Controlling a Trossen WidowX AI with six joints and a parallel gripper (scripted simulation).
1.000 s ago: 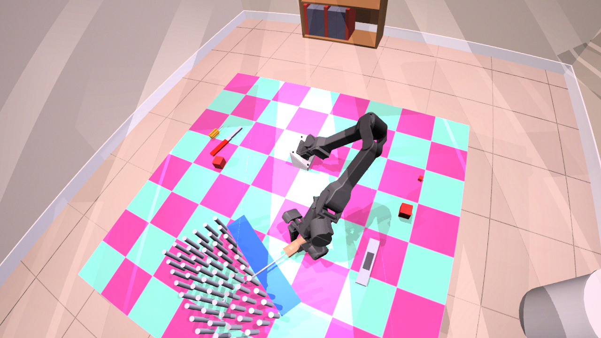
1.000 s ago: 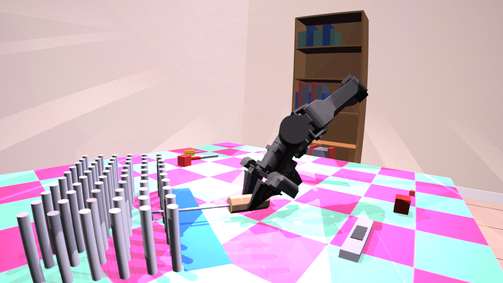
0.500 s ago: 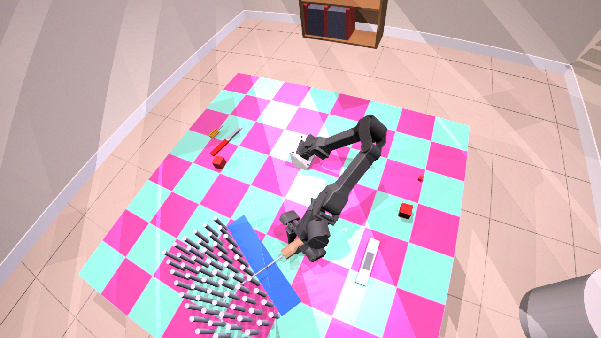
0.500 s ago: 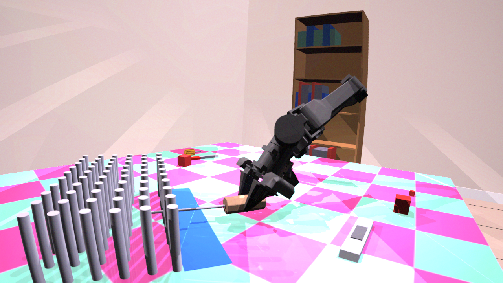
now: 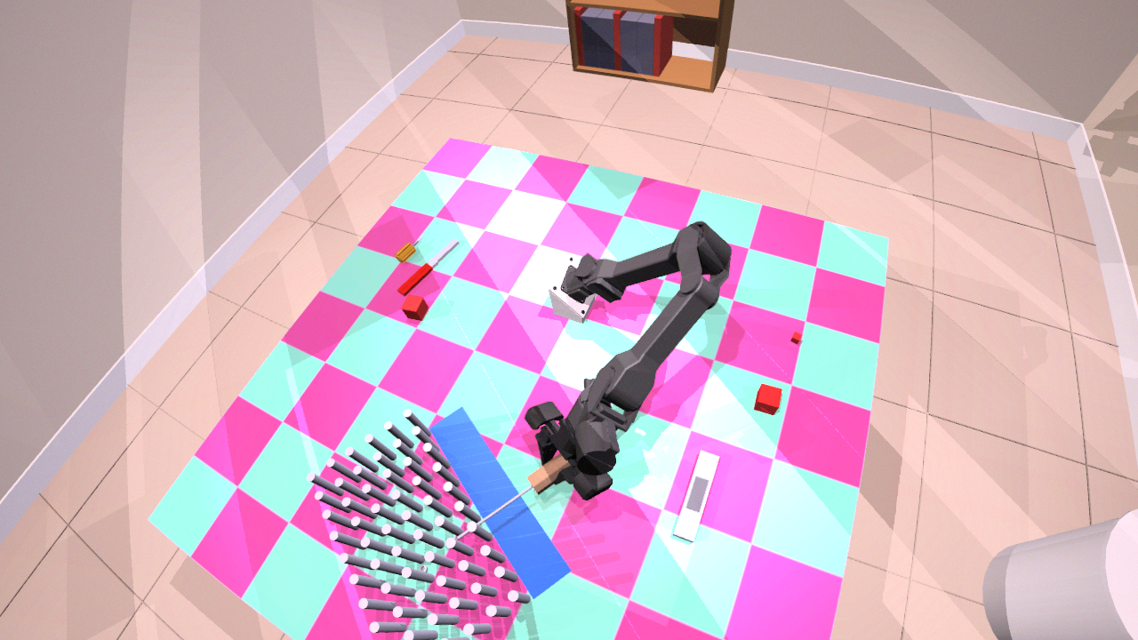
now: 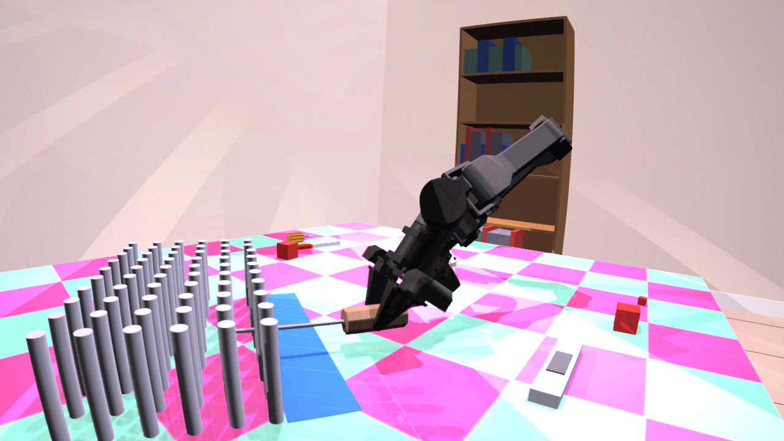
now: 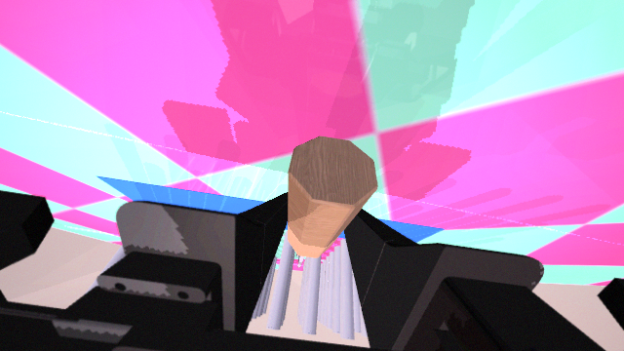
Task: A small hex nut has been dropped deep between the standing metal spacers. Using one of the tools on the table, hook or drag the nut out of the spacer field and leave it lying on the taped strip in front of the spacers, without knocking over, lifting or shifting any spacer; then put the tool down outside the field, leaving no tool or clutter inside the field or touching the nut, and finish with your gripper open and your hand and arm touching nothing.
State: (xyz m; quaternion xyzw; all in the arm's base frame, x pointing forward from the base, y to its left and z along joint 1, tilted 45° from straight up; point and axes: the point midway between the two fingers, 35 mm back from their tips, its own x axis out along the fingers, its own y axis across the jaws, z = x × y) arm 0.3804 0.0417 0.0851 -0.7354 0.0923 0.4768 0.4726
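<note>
Now: gripper tip 10 cm to the left of the blue taped strip, 6 cm short of it and 3 cm above it. From my gripper tip the other things lie so: tiny red block: 42 cm behind, 40 cm to the left, 2 cm below; then wooden-handled tool: 8 cm ahead, 6 cm to the right; then grey-white block: 26 cm to the left, 4 cm behind, 1 cm below.
</note>
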